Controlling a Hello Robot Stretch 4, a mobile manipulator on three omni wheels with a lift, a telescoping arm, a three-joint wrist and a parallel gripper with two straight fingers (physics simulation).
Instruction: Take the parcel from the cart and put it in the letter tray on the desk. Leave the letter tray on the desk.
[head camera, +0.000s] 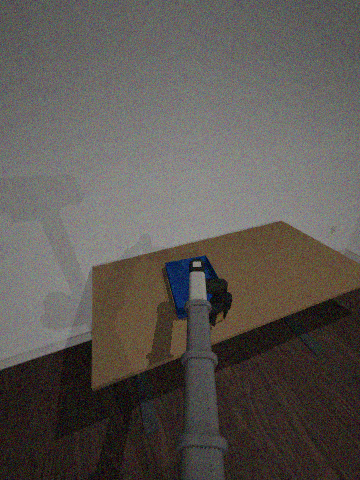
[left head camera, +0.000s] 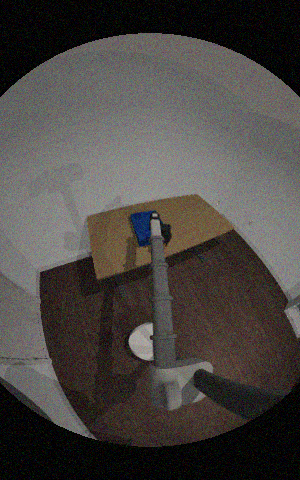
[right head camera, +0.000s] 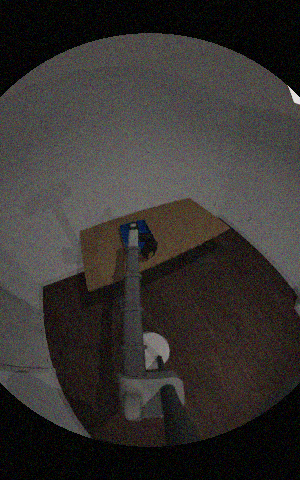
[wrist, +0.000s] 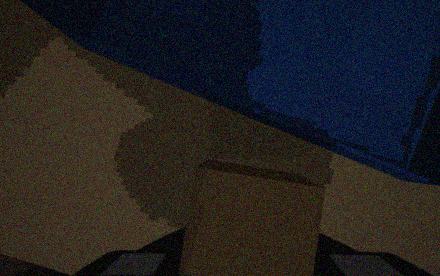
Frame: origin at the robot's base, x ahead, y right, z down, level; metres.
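Seen in the pictures: gripper, fingertip midpoint: (head camera: 217, 321) (right head camera: 149, 256) (wrist: 243, 244); robot's base, origin of the base link: (left head camera: 148, 340) (right head camera: 148, 349).
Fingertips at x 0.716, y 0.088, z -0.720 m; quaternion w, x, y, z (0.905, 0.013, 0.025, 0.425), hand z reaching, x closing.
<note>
Pixels of each thing's middle, then the offset from my fingertips to it. Level surfaces: height alone.
- parcel, body centre: (wrist: 248, 218) dx +0.017, dy -0.012, dz -0.026 m
- blue letter tray, body centre: (head camera: 193, 283) (left head camera: 147, 225) (right head camera: 136, 235) dx +0.238, dy -0.105, dz -0.008 m
- desk, its level: dz +0.027 m
- dark wooden floor, its level: dz +0.747 m
The parcel (wrist: 255, 225) is a brown box between the two dark fingers in the wrist view. My gripper (wrist: 243, 244) (head camera: 220, 319) is shut on it and holds it above the desk, beside the letter tray's near edge. The blue letter tray (head camera: 179, 285) (left head camera: 140, 230) (right head camera: 125, 231) (wrist: 340, 65) lies on the desk (head camera: 270, 270) (left head camera: 200, 215) (right head camera: 180, 225). In the wrist view the tray is at the top and upper right, beyond the parcel's far end. In the head view the arm and the wrist hide part of the tray. The cart does not show.
The grey telescoping arm (head camera: 200, 390) (left head camera: 161, 295) (right head camera: 133, 310) reaches over the desk's front edge. A pale wall stands behind the desk. A white round disc (left head camera: 141, 342) (right head camera: 158, 347) shows low beside the arm, above the dark wooden floor (left head camera: 220, 310).
</note>
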